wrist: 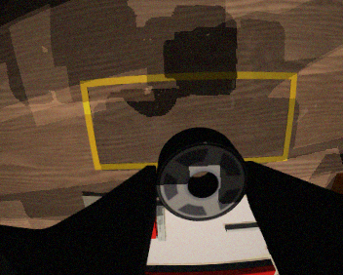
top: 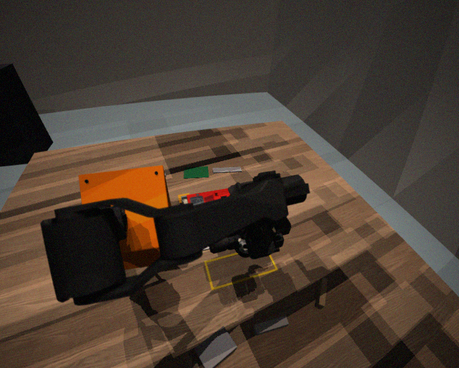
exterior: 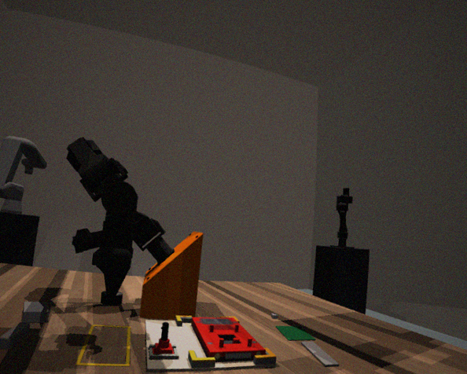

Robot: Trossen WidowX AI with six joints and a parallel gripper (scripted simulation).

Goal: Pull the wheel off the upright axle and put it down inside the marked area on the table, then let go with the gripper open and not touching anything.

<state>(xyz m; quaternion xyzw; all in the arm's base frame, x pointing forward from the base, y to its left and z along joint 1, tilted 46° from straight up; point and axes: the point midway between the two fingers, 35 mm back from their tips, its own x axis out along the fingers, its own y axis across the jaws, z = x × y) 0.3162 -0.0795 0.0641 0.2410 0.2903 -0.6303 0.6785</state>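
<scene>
Now: gripper tip 40 mm short of the upright axle, 100 mm to the right of it and 50 mm above it. Round my gripper tip: wooden stick (180 mm ahead, 120 mm to the right, 80 mm below); wheel (right at my gripper tip); green tile (90 mm behind, 430 mm to the left, 90 mm below).
</scene>
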